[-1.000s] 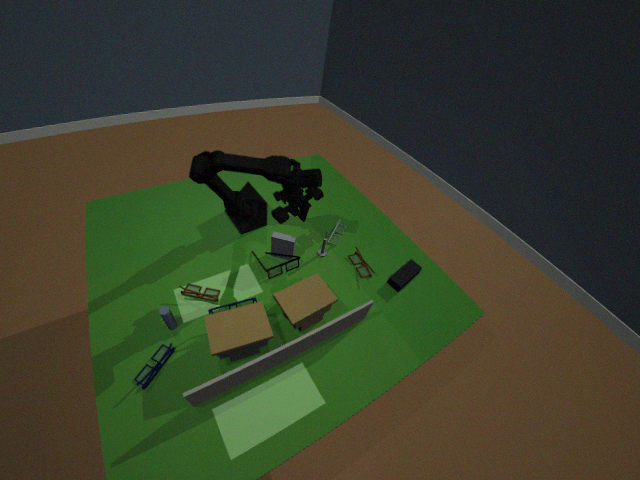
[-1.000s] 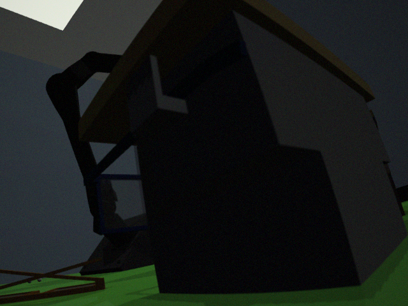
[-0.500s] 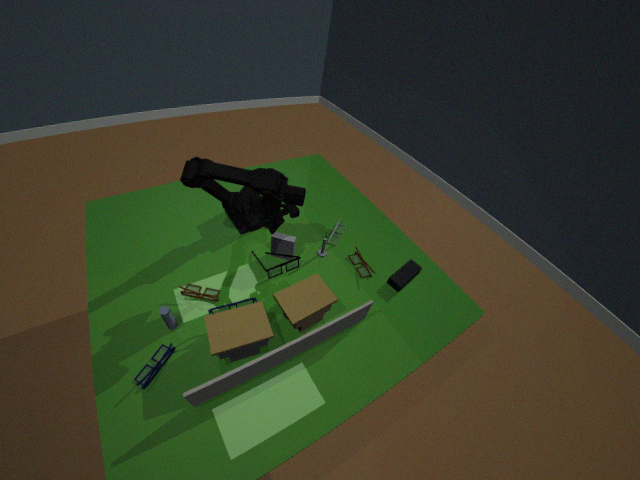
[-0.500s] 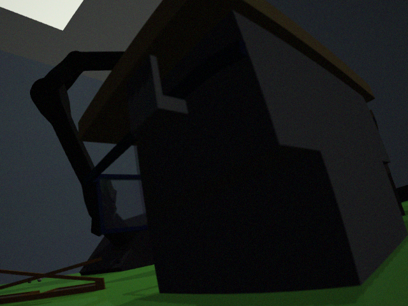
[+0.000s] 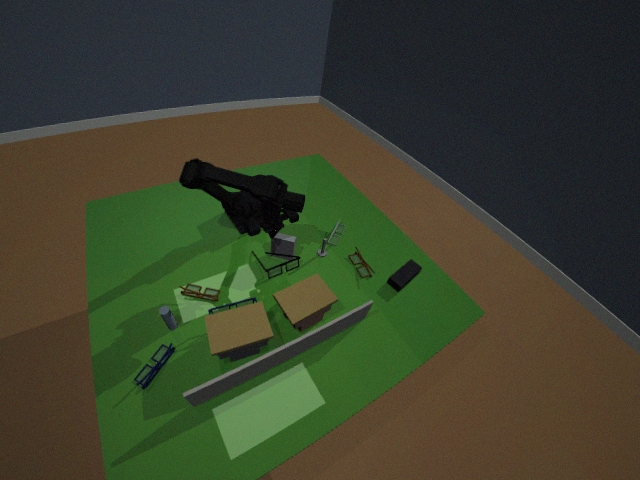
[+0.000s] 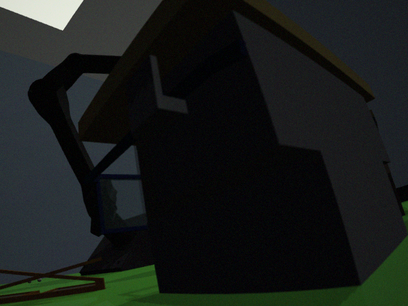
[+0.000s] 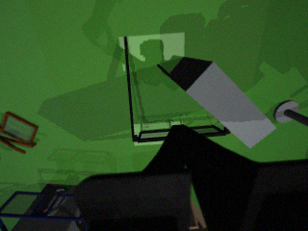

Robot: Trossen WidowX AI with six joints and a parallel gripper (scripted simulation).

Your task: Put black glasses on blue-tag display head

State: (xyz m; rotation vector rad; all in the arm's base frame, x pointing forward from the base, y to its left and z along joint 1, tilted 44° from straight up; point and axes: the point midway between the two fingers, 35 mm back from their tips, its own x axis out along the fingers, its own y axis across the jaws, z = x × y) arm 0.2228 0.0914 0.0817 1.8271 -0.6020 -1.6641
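The grey box is 1 cm behind my gripper tip, 5 cm to the left of it and 7 cm below it. From my gripper tip the other things lie so: black box: 30 cm ahead, 46 cm to the left, 11 cm below; display head: 24 cm ahead, 21 cm to the right, 7 cm below.
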